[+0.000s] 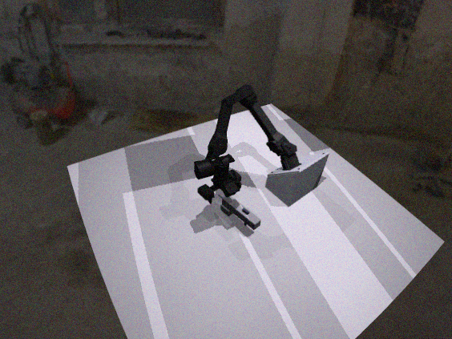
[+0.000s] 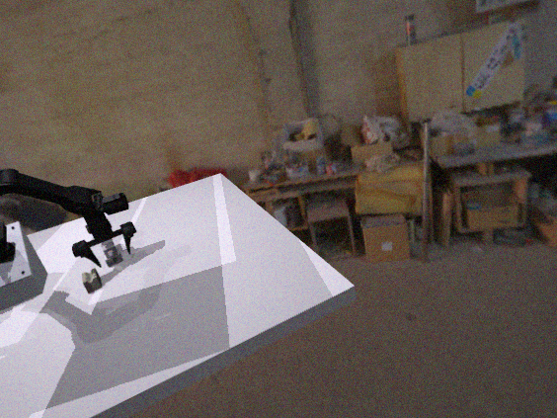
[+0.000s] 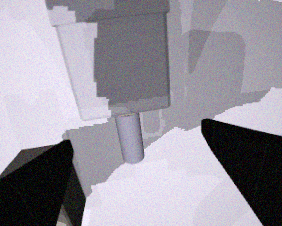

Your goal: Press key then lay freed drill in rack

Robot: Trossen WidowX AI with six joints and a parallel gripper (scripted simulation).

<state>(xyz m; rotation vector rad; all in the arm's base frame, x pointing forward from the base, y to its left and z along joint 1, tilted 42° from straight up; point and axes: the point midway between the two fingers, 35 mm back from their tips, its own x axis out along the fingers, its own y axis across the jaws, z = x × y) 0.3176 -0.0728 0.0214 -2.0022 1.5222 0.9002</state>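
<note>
Right now the drill is 6 cm to the left of my gripper tip, 2 cm behind it and 2 cm above it. The rest, counted from my gripper tip: grey housing 11 cm to the left, 3 cm behind, 2 cm above; blue key 14 cm to the left, 4 cm behind, 2 cm above; rack 7 cm to the right, 7 cm behind, 1 cm below.
</note>
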